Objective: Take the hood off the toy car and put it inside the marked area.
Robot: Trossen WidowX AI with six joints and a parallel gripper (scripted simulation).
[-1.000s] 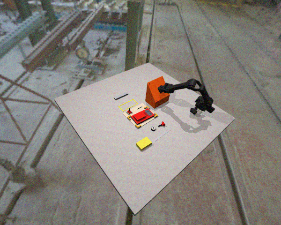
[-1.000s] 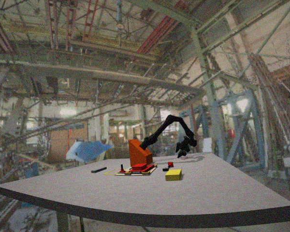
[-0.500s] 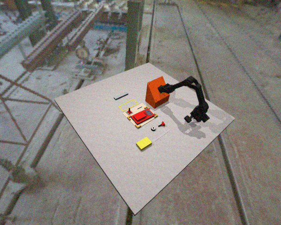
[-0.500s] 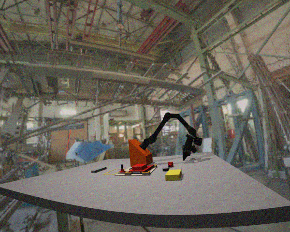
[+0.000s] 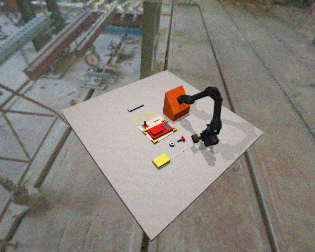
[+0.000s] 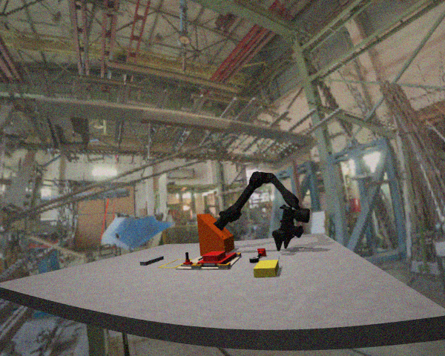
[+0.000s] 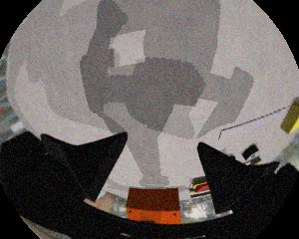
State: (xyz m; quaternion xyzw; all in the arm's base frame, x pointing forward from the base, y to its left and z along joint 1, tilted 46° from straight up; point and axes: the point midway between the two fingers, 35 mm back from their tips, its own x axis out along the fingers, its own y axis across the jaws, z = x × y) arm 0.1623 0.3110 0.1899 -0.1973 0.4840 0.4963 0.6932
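The wheel lies 18 cm ahead of my gripper tip and 13 cm to the right of it. Round my gripper tip: thin rod (18 cm ahead, 4 cm to the right, 1 cm below); then red hood (19 cm ahead, 30 cm to the right, 3 cm above); then yellow block (36 cm ahead, 8 cm to the right, 1 cm above).
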